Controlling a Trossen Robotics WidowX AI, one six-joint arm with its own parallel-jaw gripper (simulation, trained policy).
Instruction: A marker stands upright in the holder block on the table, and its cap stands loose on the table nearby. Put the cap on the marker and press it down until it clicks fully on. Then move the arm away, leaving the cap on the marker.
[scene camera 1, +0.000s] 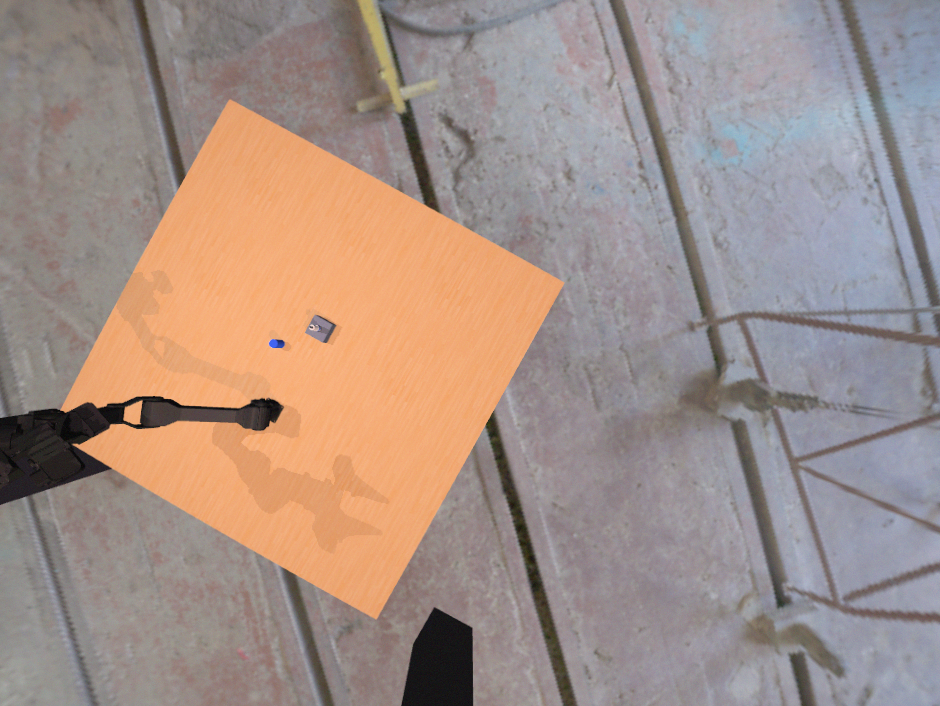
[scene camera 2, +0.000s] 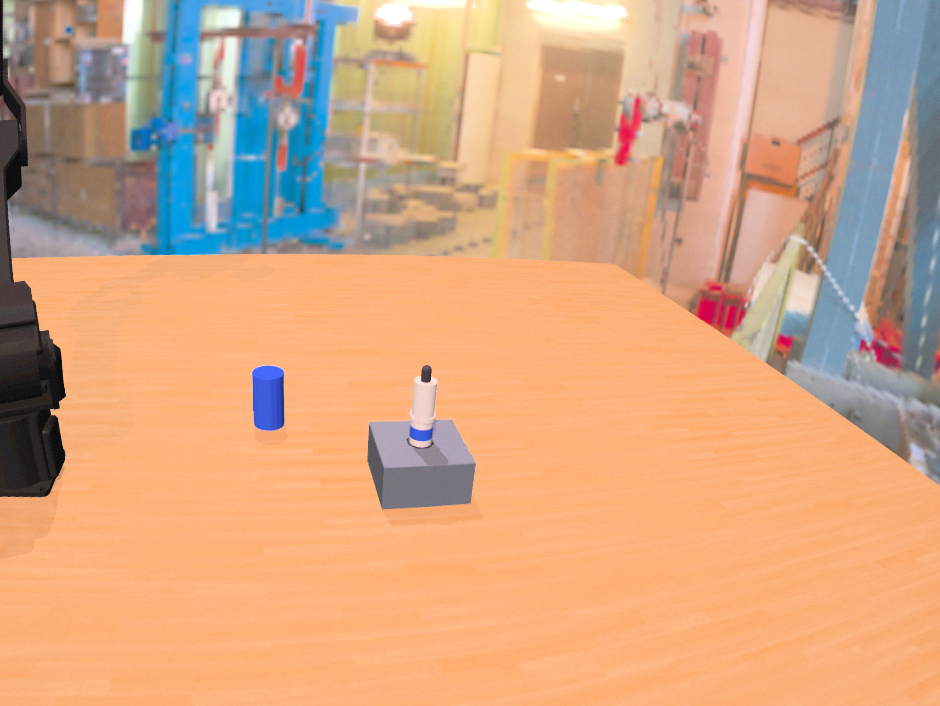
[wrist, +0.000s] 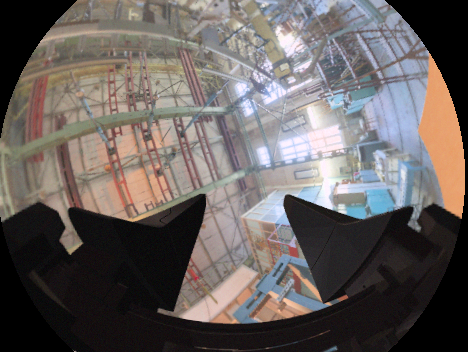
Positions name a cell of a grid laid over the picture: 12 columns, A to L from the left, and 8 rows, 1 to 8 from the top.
Scene:
My gripper shows in scene camera 1 (A6) and in the wrist view (G5); in scene camera 2 it is out of frame.

